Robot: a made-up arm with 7 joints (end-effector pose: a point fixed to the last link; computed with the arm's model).
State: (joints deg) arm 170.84 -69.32 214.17 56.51 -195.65 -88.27 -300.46
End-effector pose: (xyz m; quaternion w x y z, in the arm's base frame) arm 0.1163 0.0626 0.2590 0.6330 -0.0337 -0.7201 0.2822
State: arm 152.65 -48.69 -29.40 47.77 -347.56 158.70 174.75
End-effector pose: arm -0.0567 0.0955 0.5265 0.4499 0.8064 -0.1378 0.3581
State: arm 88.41 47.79 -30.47 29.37 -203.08 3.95 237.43
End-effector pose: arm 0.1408 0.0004 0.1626 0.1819 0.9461 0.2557 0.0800
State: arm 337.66 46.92 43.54 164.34 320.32 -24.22 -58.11
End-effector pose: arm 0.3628 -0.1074 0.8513 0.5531 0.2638 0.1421 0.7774
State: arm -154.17 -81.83 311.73 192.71 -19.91 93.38 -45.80
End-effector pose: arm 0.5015 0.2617 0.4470 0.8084 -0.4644 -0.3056 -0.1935
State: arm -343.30 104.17 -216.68 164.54 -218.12 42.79 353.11
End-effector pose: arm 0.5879 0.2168 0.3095 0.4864 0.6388 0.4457 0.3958
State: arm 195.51 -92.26 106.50 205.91 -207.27 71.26 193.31
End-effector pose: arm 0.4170 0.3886 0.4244 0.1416 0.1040 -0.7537 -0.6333
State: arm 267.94 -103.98 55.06 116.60 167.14 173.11 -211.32
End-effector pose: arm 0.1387 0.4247 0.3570 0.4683 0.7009 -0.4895 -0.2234
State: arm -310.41 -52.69 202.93 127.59 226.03 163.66 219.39
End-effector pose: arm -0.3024 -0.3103 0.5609 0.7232 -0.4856 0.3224 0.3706
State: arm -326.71 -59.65 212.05 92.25 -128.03 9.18 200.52
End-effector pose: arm -0.1658 -0.4419 0.2232 0.0231 -0.2752 -0.8819 0.3820
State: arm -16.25 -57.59 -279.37 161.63 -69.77 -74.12 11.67
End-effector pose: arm -0.4258 0.1481 0.5505 0.0970 0.8205 -0.3475 -0.4434
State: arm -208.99 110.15 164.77 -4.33 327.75 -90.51 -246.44
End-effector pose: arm -0.0324 0.0289 0.5789 0.6508 -0.0945 -0.1832 -0.7308
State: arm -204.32 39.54 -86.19 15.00 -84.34 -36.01 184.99
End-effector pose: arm 0.0339 0.1870 0.2336 0.1077 -0.9759 0.1859 -0.0384
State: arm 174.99 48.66 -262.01 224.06 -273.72 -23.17 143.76
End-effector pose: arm -0.3814 0.2847 0.5512 0.6640 -0.2032 -0.6532 -0.3019
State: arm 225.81 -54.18 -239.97 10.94 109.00 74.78 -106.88
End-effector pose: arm 0.0623 -0.1278 0.1625 0.2110 -0.9687 0.1124 -0.0676
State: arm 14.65 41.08 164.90 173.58 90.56 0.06 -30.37
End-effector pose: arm 0.3683 0.1832 0.8481 0.8248 0.0659 0.2925 0.4794
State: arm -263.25 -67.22 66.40 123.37 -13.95 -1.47 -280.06
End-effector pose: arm -0.2095 -0.4904 0.6973 0.8608 0.2132 -0.4417 0.1358
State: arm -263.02 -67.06 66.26 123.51 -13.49 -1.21 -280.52
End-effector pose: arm -0.2068 -0.4904 0.7000 0.8617 0.2117 -0.4404 0.1371
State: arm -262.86 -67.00 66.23 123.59 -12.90 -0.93 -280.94
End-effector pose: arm -0.2050 -0.4905 0.7016 0.8618 0.2096 -0.4405 0.1389
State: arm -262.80 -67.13 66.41 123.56 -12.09 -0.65 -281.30
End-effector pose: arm -0.2049 -0.4911 0.7010 0.8606 0.2071 -0.4432 0.1417
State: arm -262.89 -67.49 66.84 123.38 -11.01 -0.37 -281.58
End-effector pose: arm -0.2069 -0.4921 0.6980 0.8577 0.2037 -0.4490 0.1454
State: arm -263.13 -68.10 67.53 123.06 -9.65 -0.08 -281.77
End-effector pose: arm -0.2113 -0.4936 0.6922 0.8531 0.1994 -0.4582 0.1500
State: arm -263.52 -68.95 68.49 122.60 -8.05 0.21 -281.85
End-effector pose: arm -0.2179 -0.4953 0.6835 0.8467 0.1941 -0.4705 0.1552
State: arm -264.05 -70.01 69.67 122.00 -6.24 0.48 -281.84
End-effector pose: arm -0.2269 -0.4970 0.6723 0.8385 0.1876 -0.4857 0.1606
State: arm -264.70 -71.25 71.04 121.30 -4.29 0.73 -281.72
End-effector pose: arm -0.2376 -0.4984 0.6587 0.8289 0.1798 -0.5030 0.1658
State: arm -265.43 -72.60 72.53 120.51 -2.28 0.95 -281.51
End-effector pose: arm -0.2498 -0.4991 0.6433 0.8183 0.1707 -0.5217 0.1705
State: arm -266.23 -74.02 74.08 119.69 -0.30 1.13 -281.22
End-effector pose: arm -0.2629 -0.4990 0.6267 0.8071 0.1608 -0.5408 0.1741
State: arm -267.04 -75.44 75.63 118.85 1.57 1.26 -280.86
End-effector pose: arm -0.2762 -0.4979 0.6097 0.7957 0.1503 -0.5595 0.1768
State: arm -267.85 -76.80 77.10 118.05 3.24 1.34 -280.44
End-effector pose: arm -0.2891 -0.4960 0.5929 0.7849 0.1396 -0.5768 0.1782
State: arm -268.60 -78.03 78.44 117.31 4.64 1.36 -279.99
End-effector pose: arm -0.3010 -0.4934 0.5773 0.7750 0.1296 -0.5921 0.1788
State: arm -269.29 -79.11 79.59 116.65 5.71 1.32 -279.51
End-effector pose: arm -0.3115 -0.4905 0.5634 0.7666 0.1207 -0.6049 0.1783
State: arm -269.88 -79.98 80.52 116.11 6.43 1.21 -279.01
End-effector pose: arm -0.3201 -0.4876 0.5519 0.7599 0.1136 -0.6149 0.1775
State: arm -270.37 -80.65 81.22 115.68 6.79 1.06 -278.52
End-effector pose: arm -0.3269 -0.4849 0.5428 0.7551 0.1085 -0.6221 0.1763
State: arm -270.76 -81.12 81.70 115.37 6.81 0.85 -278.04
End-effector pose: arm -0.3319 -0.4828 0.5362 0.7520 0.1057 -0.6267 0.1749
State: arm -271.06 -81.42 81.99 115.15 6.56 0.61 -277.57
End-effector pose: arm -0.3354 -0.4812 0.5316 0.7503 0.1046 -0.6293 0.1734
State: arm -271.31 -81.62 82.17 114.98 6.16 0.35 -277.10
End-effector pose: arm -0.3380 -0.4798 0.5284 0.7495 0.1046 -0.6307 0.1720
